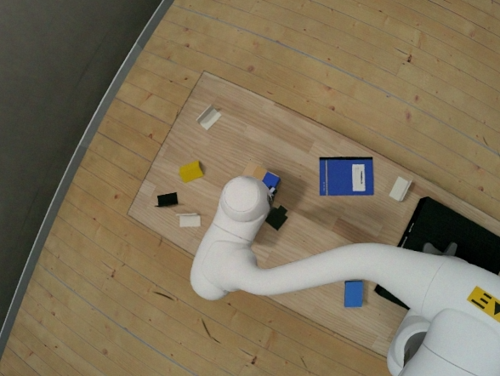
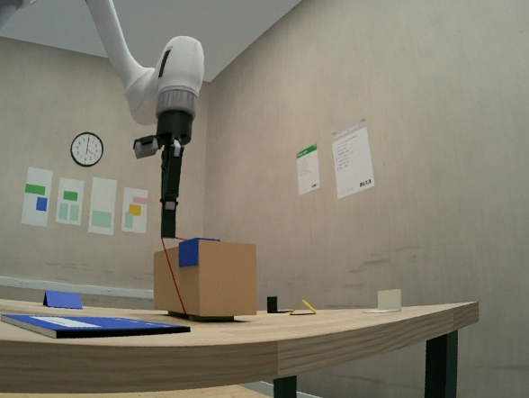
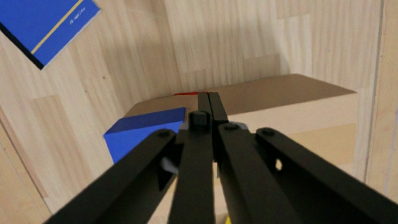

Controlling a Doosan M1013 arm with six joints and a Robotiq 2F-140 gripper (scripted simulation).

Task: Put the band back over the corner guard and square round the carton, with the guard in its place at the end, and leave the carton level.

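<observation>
Right now my hand is 70 mm to the left of the corner guard, 60 mm above it and 30 mm short of it. Also, from my hand: blue block (400 mm behind, 170 mm below, 110 mm to the left); brown carton (110 mm below, 70 mm ahead, 20 mm to the left).
</observation>
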